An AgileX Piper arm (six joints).
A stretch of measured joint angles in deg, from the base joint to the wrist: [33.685 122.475 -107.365 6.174 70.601 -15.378]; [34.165 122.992 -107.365 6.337 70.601 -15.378]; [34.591 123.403 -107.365 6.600 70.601 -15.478]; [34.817 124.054 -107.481 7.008 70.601 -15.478]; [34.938 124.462 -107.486 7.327 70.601 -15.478]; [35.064 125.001 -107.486 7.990 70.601 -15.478]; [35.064 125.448 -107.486 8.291 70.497 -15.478]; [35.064 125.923 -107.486 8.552 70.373 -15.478]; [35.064 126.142 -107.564 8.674 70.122 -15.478]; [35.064 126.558 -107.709 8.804 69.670 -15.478]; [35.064 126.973 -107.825 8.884 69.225 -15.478]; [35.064 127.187 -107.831 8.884 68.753 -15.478]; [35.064 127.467 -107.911 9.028 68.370 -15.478]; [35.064 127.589 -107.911 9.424 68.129 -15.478]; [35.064 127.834 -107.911 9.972 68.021 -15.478]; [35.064 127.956 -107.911 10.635 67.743 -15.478]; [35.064 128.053 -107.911 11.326 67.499 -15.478]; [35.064 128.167 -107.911 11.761 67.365 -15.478]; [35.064 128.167 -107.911 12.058 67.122 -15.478]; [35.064 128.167 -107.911 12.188 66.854 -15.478]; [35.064 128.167 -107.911 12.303 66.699 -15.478]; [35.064 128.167 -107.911 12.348 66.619 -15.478]
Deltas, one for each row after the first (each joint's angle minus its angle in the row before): [0.480 0.517 0.000 0.163 0.000 0.000]; [0.426 0.411 0.000 0.263 0.000 -0.100]; [0.226 0.651 -0.116 0.408 0.000 0.000]; [0.121 0.408 -0.005 0.319 0.000 0.000]; [0.126 0.539 0.000 0.663 0.000 0.000]; [0.000 0.447 0.000 0.301 -0.104 0.000]; [0.000 0.475 0.000 0.261 -0.124 0.000]; [0.000 0.219 -0.078 0.122 -0.251 0.000]; [0.000 0.416 -0.145 0.130 -0.452 0.000]; [0.000 0.415 -0.116 0.080 -0.445 0.000]; [0.000 0.214 -0.006 0.000 -0.472 0.000]; [0.000 0.280 -0.080 0.144 -0.383 0.000]; [0.000 0.122 0.000 0.396 -0.241 0.000]; [0.000 0.245 0.000 0.548 -0.108 0.000]; [0.000 0.122 0.000 0.663 -0.278 0.000]; [0.000 0.097 0.000 0.691 -0.244 0.000]; [0.000 0.114 0.000 0.435 -0.134 0.000]; [0.000 0.000 0.000 0.297 -0.243 0.000]; [0.000 0.000 0.000 0.130 -0.268 0.000]; [0.000 0.000 0.000 0.115 -0.155 0.000]; [0.000 0.000 0.000 0.045 -0.080 0.000]
